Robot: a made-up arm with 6 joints. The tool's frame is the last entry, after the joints. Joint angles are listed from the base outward.
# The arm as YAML. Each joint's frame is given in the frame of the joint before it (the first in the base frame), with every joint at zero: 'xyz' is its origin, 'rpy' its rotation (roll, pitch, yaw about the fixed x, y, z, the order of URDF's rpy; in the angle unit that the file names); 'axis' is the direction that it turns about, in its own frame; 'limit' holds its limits. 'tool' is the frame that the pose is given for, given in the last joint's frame.
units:
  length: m
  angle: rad
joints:
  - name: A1
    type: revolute
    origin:
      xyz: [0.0, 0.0, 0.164]
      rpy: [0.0, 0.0, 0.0]
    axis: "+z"
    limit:
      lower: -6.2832
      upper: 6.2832
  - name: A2
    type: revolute
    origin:
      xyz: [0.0, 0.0, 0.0]
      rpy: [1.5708, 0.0, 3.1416]
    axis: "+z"
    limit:
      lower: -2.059
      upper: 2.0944
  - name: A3
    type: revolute
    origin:
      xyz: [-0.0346, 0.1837, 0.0]
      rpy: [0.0, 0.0, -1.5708]
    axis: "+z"
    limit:
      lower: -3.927
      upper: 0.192
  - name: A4
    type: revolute
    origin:
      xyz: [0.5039, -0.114, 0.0]
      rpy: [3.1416, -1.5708, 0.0]
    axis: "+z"
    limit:
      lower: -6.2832
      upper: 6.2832
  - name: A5
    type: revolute
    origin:
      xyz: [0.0, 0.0, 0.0]
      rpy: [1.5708, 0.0, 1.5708]
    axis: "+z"
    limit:
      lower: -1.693
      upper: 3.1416
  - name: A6
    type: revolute
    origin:
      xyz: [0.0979, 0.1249, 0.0]
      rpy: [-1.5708, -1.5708, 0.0]
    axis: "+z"
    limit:
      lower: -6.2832
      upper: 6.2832
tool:
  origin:
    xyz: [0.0, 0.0, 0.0]
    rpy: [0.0, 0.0, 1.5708]
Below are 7 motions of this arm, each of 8 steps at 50 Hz.
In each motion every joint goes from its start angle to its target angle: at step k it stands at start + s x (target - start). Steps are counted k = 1, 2, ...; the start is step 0. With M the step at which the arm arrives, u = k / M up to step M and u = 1 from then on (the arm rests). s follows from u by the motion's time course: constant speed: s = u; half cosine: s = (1 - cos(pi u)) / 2; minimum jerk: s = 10 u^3 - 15 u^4 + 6 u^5.
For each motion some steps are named. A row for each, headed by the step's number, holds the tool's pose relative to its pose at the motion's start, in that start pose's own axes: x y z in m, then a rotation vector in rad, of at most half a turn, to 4 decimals.
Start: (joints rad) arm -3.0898 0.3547 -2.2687 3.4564 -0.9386 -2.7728
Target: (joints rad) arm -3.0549 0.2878 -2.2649 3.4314 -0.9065 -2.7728
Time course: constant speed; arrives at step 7
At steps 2, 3, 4, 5, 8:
2: 0.0018 -0.0093 -0.0081 0.0137 0.0199 -0.0138
3: 0.0027 -0.0139 -0.0123 0.0206 0.0298 -0.0206
4: 0.0035 -0.0185 -0.0165 0.0276 0.0398 -0.0273
5: 0.0044 -0.0230 -0.0207 0.0346 0.0498 -0.0340
8: 0.0059 -0.0319 -0.0293 0.0488 0.0698 -0.0471

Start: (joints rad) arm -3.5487 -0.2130 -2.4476 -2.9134 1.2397 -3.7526
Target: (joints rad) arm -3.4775 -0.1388 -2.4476 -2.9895 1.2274 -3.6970
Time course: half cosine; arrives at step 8
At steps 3, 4, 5, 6, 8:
3: -0.0101 -0.0079 -0.0161 0.0207 -0.0202 0.0208
4: -0.0160 -0.0130 -0.0263 0.0336 -0.0328 0.0340
5: -0.0216 -0.0183 -0.0367 0.0465 -0.0453 0.0477
6: -0.0261 -0.0229 -0.0456 0.0575 -0.0559 0.0595
8: -0.0299 -0.0271 -0.0537 0.0674 -0.0655 0.0703

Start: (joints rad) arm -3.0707 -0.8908 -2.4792 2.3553 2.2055 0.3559
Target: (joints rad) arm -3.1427 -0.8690 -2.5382 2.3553 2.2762 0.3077
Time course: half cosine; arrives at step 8
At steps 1, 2, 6, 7, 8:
1: 0.0003 0.0006 0.0013 -0.0038 -0.0030 -0.0007
2: 0.0011 0.0024 0.0051 -0.0144 -0.0116 -0.0027
6: 0.0059 0.0154 0.0292 -0.0820 -0.0702 -0.0137
7: 0.0066 0.0175 0.0329 -0.0920 -0.0795 -0.0152
8: 0.0068 0.0183 0.0341 -0.0955 -0.0828 -0.0156

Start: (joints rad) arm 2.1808 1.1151 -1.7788 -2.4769 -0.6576 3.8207
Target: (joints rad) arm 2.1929 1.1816 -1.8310 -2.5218 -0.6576 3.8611
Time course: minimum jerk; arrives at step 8
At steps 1, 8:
1: 0.0000 0.0002 0.0003 -0.0006 0.0002 0.0000
8: 0.0027 0.0115 0.0171 -0.0373 0.0106 -0.0011

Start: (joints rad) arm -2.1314 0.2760 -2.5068 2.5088 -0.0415 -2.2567
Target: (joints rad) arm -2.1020 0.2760 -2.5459 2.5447 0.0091 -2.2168
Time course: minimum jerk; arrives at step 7
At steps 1, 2, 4, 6, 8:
1: 0.0005 -0.0007 0.0001 0.0017 0.0015 0.0022
2: 0.0029 -0.0042 0.0006 0.0106 0.0090 0.0136
4: 0.0127 -0.0182 0.0021 0.0463 0.0391 0.0595
6: 0.0199 -0.0280 0.0028 0.0717 0.0601 0.0921
8: 0.0204 -0.0286 0.0029 0.0734 0.0615 0.0943

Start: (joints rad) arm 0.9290 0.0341 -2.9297 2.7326 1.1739 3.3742
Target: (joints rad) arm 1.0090 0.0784 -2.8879 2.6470 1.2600 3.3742
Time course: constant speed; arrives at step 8
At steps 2, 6, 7, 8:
2: -0.0078 -0.0067 -0.0092 0.0077 0.0022 0.0116
6: -0.0227 -0.0222 -0.0271 0.0237 0.0080 0.0374
7: -0.0262 -0.0264 -0.0316 0.0278 0.0097 0.0443
8: -0.0297 -0.0308 -0.0359 0.0319 0.0116 0.0514

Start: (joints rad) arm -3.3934 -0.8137 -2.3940 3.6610 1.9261 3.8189
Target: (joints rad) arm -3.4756 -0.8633 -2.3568 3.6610 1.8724 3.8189
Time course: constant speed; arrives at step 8
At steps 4, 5, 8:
4: -0.0120 -0.0150 -0.0008 0.0143 -0.0409 0.0190
5: -0.0149 -0.0189 -0.0011 0.0179 -0.0511 0.0236
8: -0.0236 -0.0305 -0.0025 0.0289 -0.0821 0.0372

